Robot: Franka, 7 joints.
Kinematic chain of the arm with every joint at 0, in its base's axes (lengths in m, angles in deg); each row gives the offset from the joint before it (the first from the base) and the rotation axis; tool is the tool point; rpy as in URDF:
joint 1: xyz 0 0 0.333 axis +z
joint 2: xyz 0 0 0 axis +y
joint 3: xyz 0 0 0.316 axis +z
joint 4: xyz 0.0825 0 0 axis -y
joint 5: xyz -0.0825 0 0.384 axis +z
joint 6: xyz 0 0 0 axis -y
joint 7: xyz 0.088 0 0 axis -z
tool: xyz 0 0 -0.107 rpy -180 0 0
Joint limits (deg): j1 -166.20..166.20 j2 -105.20..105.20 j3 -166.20..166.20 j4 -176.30..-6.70 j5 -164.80..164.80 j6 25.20..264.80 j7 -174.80..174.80
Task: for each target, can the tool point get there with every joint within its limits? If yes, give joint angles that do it. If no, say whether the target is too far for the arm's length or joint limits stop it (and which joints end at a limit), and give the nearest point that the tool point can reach.
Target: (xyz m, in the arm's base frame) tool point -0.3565 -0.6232 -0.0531
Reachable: yes | joints -116.01 87.43 1.95 -59.38 38.59 185.70 7.34
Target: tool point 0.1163 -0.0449 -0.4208
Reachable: no: joint limits stop it (at a limit: joint 2) | nearest point 0.1359 -0.0525 -0.3426 | short by 0.081 m
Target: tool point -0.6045 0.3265 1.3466
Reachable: no: too far | nearest point -0.4235 0.2287 1.0431 | short by 0.367 m
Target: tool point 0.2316 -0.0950 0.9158
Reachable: yes | joints -77.69 -34.51 39.63 -82.13 112.90 223.45 120.22
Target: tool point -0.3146 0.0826 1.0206
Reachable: yes | joints -50.94 -1.71 -131.43 -58.88 22.95 229.88 49.43
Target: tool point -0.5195 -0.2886 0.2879
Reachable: yes | joints -139.37 32.72 -2.50 -95.06 -49.32 73.57 -92.34
